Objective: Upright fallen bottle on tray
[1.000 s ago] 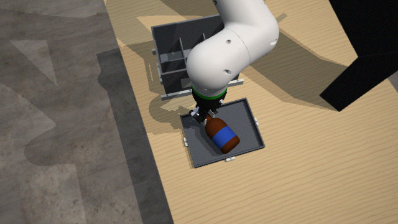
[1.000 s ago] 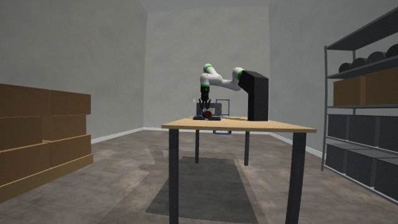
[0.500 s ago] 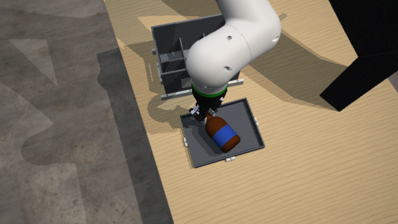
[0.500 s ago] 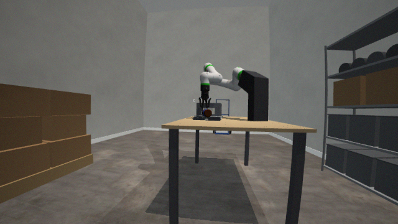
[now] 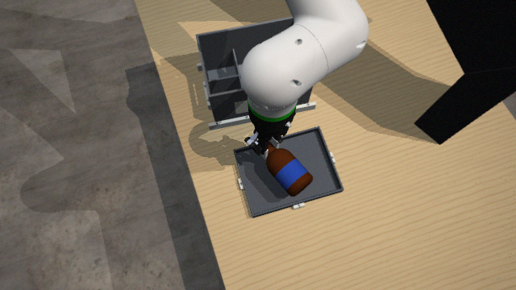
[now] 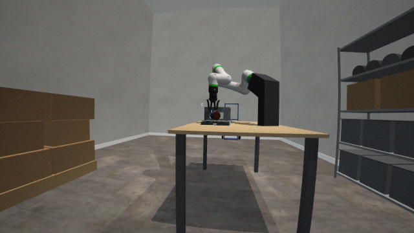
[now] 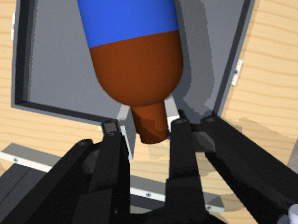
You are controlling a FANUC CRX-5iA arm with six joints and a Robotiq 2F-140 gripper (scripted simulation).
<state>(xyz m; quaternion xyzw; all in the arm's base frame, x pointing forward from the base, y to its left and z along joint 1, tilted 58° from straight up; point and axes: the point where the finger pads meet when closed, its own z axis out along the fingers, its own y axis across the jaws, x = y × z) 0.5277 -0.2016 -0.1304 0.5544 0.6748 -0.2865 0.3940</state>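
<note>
My gripper is now 5 cm to the right of the bottle and 2 cm above it. Also, from my hand: dark grey crate 20 cm to the right, 10 cm behind, 2 cm below; tray 9 cm below, 6 cm to the left, 2 cm behind.
</note>
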